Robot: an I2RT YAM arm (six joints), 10 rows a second.
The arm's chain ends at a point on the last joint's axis. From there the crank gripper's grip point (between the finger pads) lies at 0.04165 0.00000 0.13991 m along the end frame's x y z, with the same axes.
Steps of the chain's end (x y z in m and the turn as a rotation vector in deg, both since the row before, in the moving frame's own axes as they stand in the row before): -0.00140 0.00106 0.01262 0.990 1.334 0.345; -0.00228 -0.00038 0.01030 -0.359 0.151 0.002; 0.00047 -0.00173 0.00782 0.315 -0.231 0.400; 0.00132 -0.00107 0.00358 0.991 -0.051 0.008; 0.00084 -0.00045 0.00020 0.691 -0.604 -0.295; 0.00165 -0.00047 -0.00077 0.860 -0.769 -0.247; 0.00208 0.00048 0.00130 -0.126 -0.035 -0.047; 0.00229 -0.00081 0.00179 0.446 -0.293 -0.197; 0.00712 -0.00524 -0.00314 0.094 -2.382 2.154; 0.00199 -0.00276 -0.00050 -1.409 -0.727 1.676
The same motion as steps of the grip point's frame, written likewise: 0.00185 -0.00109 0.01159 0.990 1.334 0.345; -0.00191 0.00050 0.01019 -0.359 0.151 0.002; -0.00009 -0.00221 0.00799 0.315 -0.231 0.400; 0.00120 -0.00348 0.00360 0.991 -0.051 0.008; -0.00064 -0.00235 0.00062 0.691 -0.604 -0.295; -0.00024 -0.00275 -0.00024 0.860 -0.769 -0.247; 0.00199 0.00075 0.00133 -0.126 -0.035 -0.047; 0.00157 -0.00204 0.00200 0.446 -0.293 -0.197; 0.00125 -0.00402 -0.00153 0.094 -2.382 2.154; 0.00014 0.00188 -0.00004 -1.409 -0.727 1.676
